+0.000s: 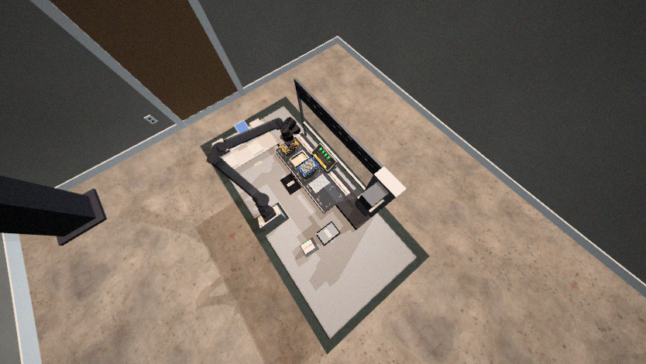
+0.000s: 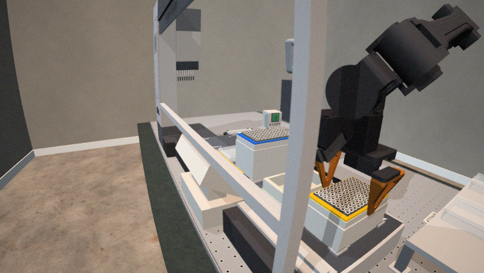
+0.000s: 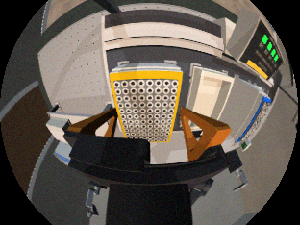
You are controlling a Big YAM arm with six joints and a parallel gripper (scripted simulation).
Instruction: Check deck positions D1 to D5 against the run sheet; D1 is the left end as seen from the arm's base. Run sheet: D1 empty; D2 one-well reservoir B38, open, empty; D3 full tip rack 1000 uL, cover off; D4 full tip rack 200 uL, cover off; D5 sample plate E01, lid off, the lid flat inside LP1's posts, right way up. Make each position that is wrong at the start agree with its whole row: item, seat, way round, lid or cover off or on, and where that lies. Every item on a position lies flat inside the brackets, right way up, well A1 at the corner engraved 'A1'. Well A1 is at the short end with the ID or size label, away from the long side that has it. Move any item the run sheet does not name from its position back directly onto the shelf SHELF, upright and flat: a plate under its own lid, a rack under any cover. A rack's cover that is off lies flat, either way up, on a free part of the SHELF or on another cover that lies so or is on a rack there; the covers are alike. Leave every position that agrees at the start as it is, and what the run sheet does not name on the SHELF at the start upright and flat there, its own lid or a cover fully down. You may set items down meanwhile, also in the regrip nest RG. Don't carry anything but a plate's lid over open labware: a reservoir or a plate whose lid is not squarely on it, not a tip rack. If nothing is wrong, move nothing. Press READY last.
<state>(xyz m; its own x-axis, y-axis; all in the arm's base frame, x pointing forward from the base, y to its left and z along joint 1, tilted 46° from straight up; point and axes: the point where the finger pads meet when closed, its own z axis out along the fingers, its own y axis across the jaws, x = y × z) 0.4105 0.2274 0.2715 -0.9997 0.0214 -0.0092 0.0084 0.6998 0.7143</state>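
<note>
The yellow-rimmed tip rack lies 20 mm below my hand and 10 mm behind it. Also, from my hand: white frame post (180 mm ahead, 120 mm above, 60 mm to the left); then blue-rimmed tip rack (250 mm to the right, 10 mm behind, 10 mm above); then black nest (220 mm to the right, 160 mm behind, 110 mm below).
</note>
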